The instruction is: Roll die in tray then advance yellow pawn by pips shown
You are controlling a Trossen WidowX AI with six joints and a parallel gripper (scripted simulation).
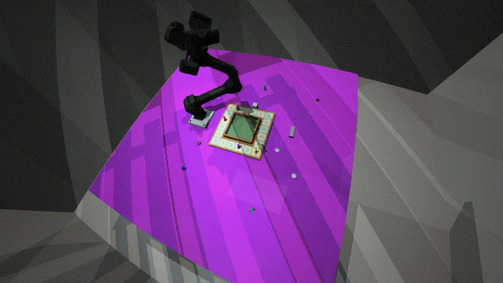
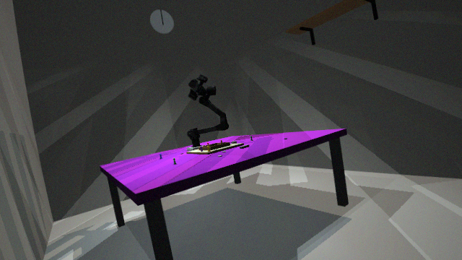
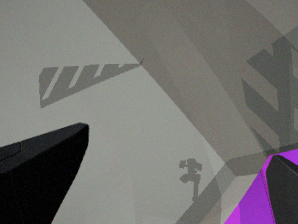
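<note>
Now: gripper tip 70 mm short of the white die, 200 mm to the right of it and 450 mm above it. From my gripper tip the other things lie so: green tray 50 mm ahead, 40 mm to the left, 460 mm below; red pawn 60 mm behind, 60 mm to the left, 440 mm below; purple pawn 80 mm ahead, 70 mm to the right, 440 mm below.
</note>
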